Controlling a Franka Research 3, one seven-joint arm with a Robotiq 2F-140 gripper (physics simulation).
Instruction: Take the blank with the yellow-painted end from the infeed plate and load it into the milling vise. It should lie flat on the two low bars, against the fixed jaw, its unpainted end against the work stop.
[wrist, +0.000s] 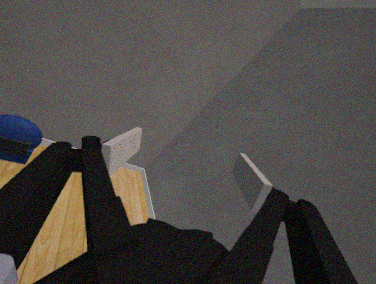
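My gripper (188, 151) is open, its two light grey finger pads wide apart with no thing between them. Behind the pads the grey floor shows. The blank with the yellow-painted end, the infeed plate and the milling vise do not show in the wrist view.
A wooden table top (57, 220) with a light grey edge lies at the lower left, partly hidden behind the gripper's left finger. A blue rounded object with a dark band (20, 131) is at the left edge. Part of a pale rounded thing (6, 270) shows at the lower left corner.
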